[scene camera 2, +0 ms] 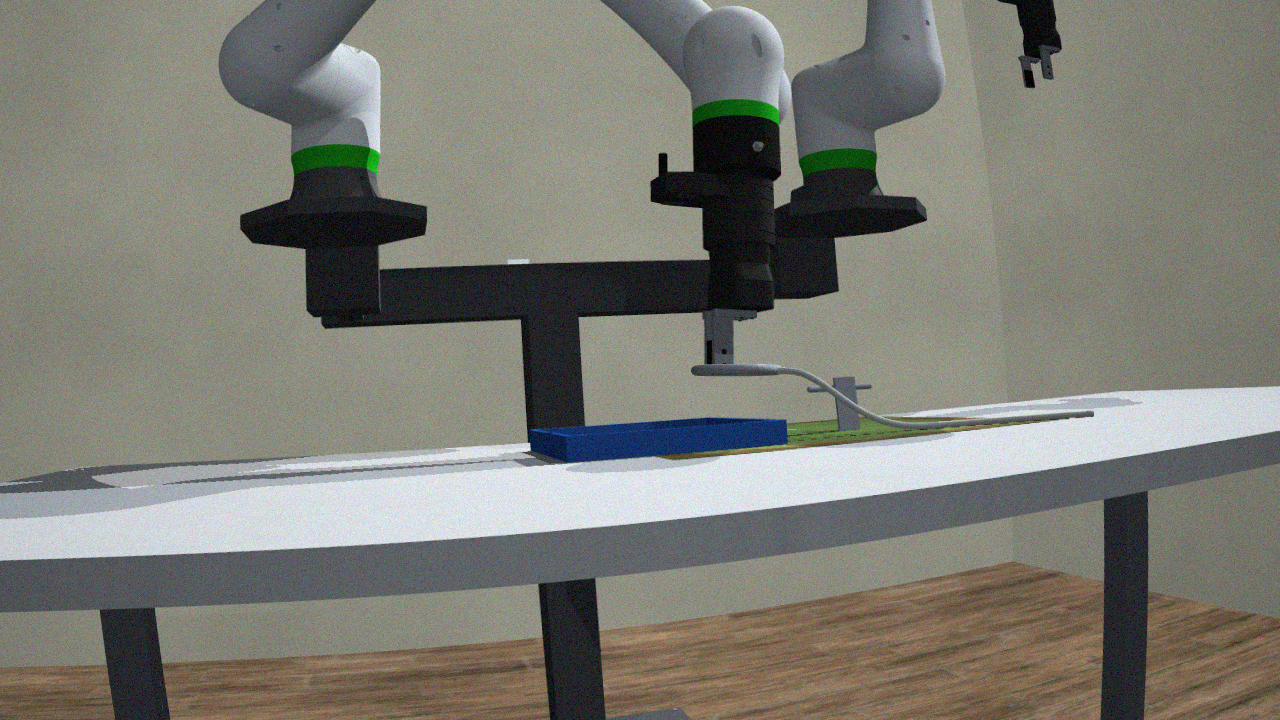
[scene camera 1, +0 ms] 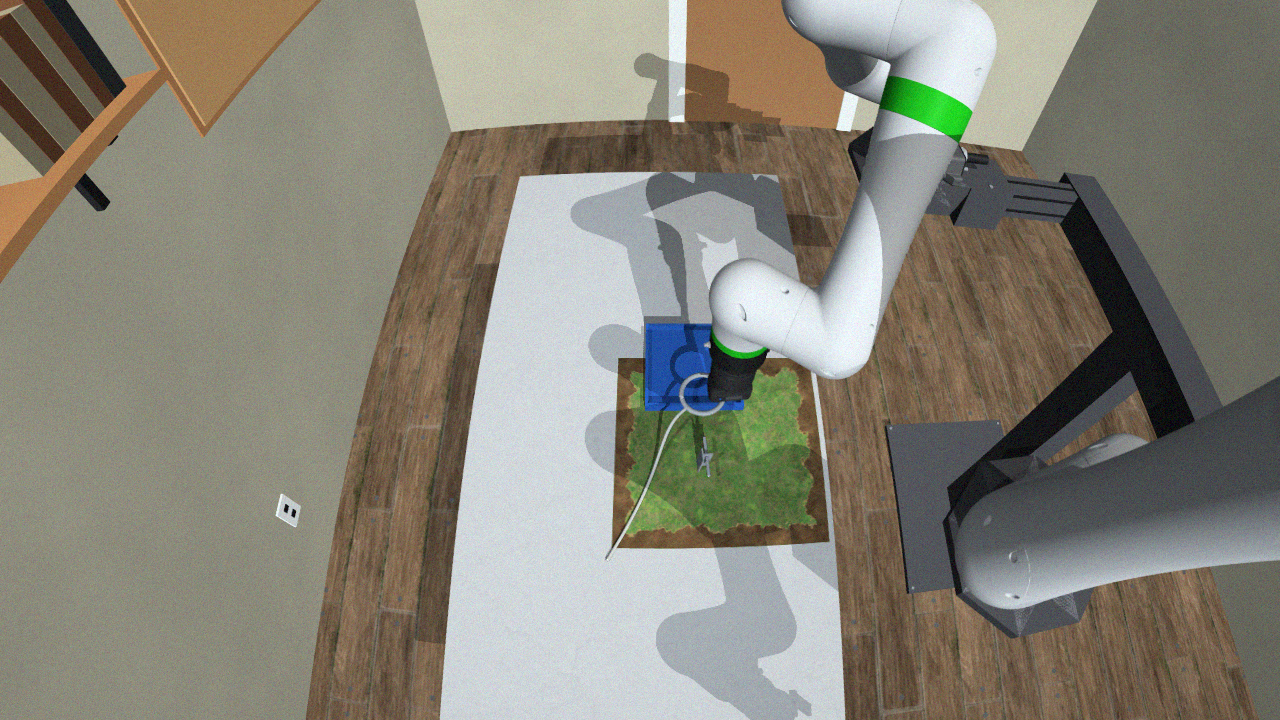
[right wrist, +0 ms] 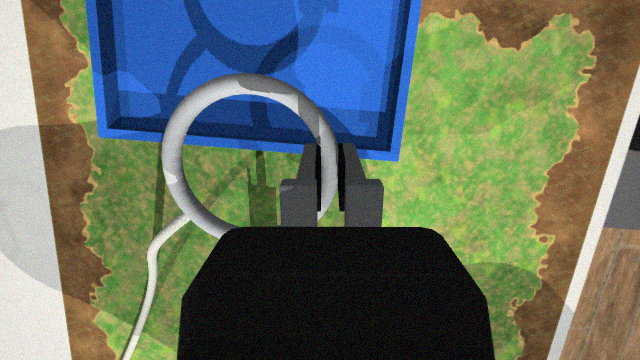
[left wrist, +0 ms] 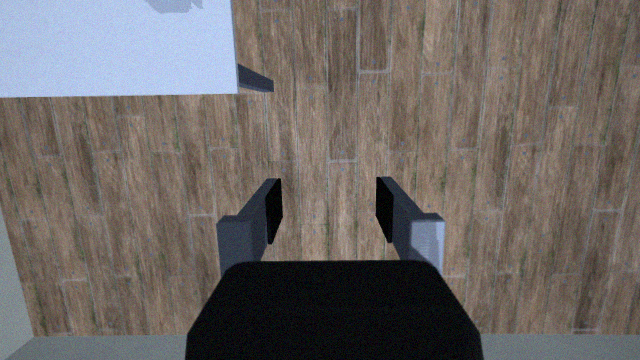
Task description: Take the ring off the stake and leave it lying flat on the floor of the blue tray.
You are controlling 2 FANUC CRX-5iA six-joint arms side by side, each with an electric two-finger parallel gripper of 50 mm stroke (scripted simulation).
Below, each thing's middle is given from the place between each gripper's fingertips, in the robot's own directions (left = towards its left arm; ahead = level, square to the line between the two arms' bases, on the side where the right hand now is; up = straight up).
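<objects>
The mat [scene camera 1: 766,488] is 80 mm to the left of my right hand and 90 mm below it. The grey stake [scene camera 2: 845,385], counted from that same right hand, is 40 mm ahead, 120 mm to the left and 50 mm below, while the grey ring [scene camera 2: 737,369] is 40 mm ahead of the hand and 10 mm below it. As for the blue tray [scene camera 2: 600,442], my right gripper [scene camera 2: 719,375] is 50 mm short of it, 90 mm to the left of it and 70 mm above it.
From my left hand [scene camera 2: 1039,83], the mat is 420 mm ahead, 780 mm to the right and 620 mm below. The ring is 460 mm ahead of my left hand, 860 mm to the right of it and 540 mm below it, and the blue tray is 470 mm ahead of that hand, 960 mm to the right and 600 mm below. My left hand is also 460 mm short of the grey stake, 750 mm to the left of it and 580 mm above it.
</objects>
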